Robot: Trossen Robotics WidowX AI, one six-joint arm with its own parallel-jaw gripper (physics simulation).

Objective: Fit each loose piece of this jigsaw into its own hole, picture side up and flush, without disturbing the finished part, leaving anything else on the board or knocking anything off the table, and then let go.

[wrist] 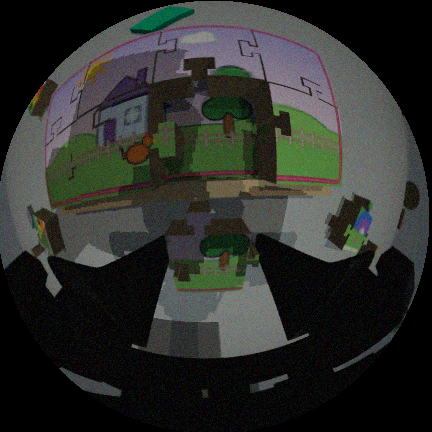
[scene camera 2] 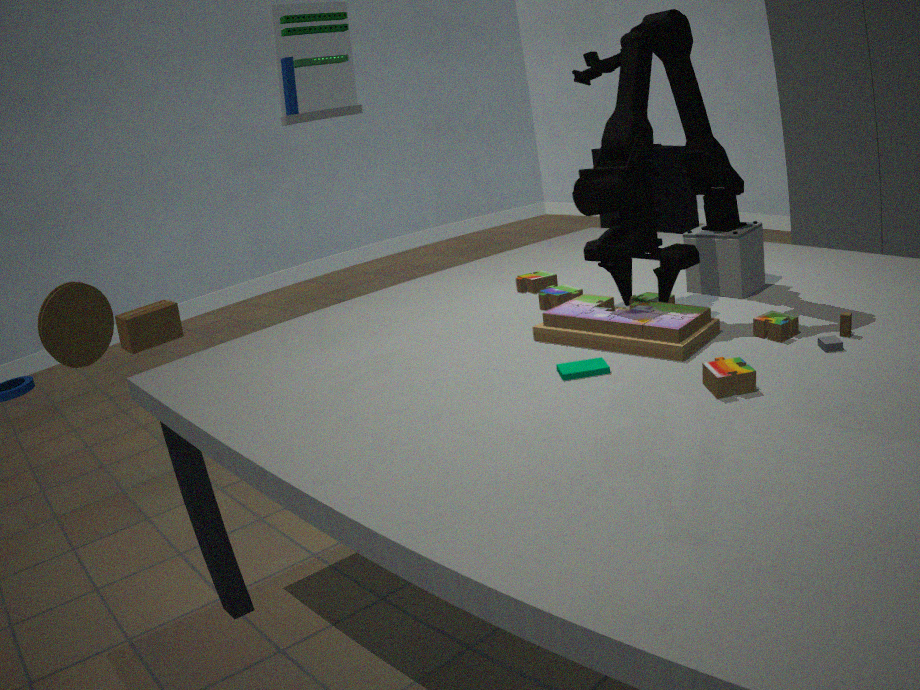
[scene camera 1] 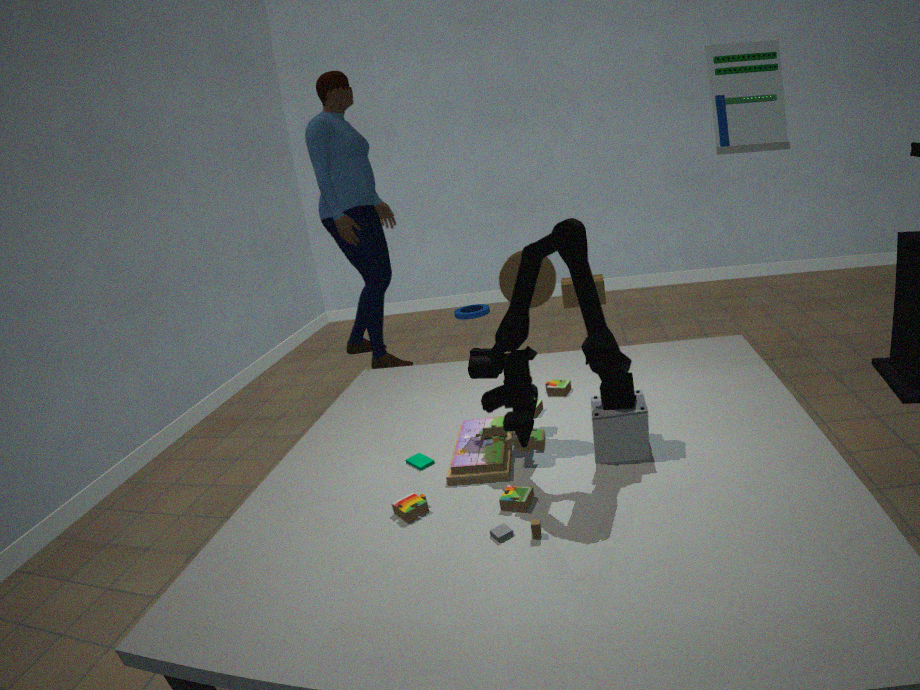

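Note:
The puzzle board [scene camera 1: 490, 459] [scene camera 2: 616, 323] [wrist: 310, 162] shows a house, a fence and sky, with one large dark-edged hole at its near middle in the wrist view; a tree and fence picture shows on the hole's floor. The loose tree piece [scene camera 1: 540, 439] [scene camera 2: 649, 297] [wrist: 225, 242] stands picture side up on the table beside the board's near edge. My gripper [scene camera 1: 523, 441] [scene camera 2: 645, 303] [wrist: 213, 239] points down with a fingertip against each side of the tree piece, shut on it. The fingers hide parts of the piece's sides in the scene views.
Other pieces with rainbow colours lie around the board: one [wrist: 357, 227] [scene camera 2: 561, 294], one [scene camera 1: 558, 386] [scene camera 2: 536, 280], one [scene camera 1: 516, 496] [scene camera 2: 775, 324] and one [scene camera 1: 410, 506] [scene camera 2: 729, 377]. A green tile [scene camera 1: 419, 461] [scene camera 2: 583, 368], a grey block [scene camera 1: 501, 532] and a small brown block [scene camera 1: 535, 528] are also on the table.

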